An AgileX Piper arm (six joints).
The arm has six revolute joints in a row. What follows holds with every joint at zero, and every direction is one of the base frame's. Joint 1 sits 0.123 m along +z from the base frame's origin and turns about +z. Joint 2 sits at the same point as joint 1 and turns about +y. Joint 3 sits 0.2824 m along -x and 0.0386 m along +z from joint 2 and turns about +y. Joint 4 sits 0.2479 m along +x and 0.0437 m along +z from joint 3 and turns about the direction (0.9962, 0, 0.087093). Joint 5 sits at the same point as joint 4 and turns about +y. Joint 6 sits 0.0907 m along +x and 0.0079 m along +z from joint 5 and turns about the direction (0.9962, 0, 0.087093). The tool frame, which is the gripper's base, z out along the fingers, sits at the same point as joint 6; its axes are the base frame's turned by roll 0, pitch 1.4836 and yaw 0 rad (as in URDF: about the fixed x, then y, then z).
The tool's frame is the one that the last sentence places.
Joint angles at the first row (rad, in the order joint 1, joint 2, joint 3, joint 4, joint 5, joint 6):
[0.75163, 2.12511, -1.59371, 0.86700, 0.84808, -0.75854]
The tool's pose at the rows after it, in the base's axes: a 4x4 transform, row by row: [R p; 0 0 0 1], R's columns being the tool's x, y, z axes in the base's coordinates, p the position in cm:
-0.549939, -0.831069, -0.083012, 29.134; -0.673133, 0.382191, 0.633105, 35.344; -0.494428, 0.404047, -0.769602, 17.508; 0, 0, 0, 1
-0.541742, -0.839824, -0.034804, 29.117; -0.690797, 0.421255, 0.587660, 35.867; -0.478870, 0.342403, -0.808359, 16.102; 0, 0, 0, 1
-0.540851, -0.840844, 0.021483, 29.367; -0.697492, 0.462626, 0.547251, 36.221; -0.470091, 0.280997, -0.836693, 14.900; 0, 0, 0, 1
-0.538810, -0.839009, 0.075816, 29.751; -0.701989, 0.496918, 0.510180, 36.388; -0.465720, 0.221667, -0.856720, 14.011; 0, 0, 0, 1
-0.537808, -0.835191, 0.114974, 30.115; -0.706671, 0.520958, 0.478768, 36.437; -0.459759, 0.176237, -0.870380, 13.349; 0, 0, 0, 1
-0.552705, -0.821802, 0.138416, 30.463; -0.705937, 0.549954, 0.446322, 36.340; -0.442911, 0.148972, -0.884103, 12.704; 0, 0, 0, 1
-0.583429, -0.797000, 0.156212, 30.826; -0.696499, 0.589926, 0.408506, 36.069; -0.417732, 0.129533, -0.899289, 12.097; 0, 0, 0, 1
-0.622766, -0.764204, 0.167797, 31.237; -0.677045, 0.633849, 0.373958, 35.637; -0.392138, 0.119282, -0.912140, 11.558; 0, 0, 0, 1
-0.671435, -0.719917, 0.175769, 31.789; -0.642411, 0.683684, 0.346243, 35.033; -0.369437, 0.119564, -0.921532, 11.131; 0, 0, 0, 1
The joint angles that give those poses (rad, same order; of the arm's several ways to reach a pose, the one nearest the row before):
[0.78016, 2.14924, -1.59545, 0.78036, 0.80762, -0.70672]
[0.80343, 2.17606, -1.59888, 0.68916, 0.74910, -0.64253]
[0.81958, 2.20184, -1.60555, 0.59515, 0.69221, -0.56708]
[0.82946, 2.22283, -1.61400, 0.49880, 0.64760, -0.48997]
[0.83456, 2.23995, -1.62284, 0.41753, 0.62208, -0.42432]
[0.83533, 2.25643, -1.63146, 0.34819, 0.61485, -0.35335]
[0.83305, 2.27060, -1.63806, 0.27809, 0.61851, -0.26577]
[0.82610, 2.28175, -1.64100, 0.22375, 0.62635, -0.18328]
[0.81264, 2.28997, -1.64184, 0.18745, 0.63437, -0.10548]

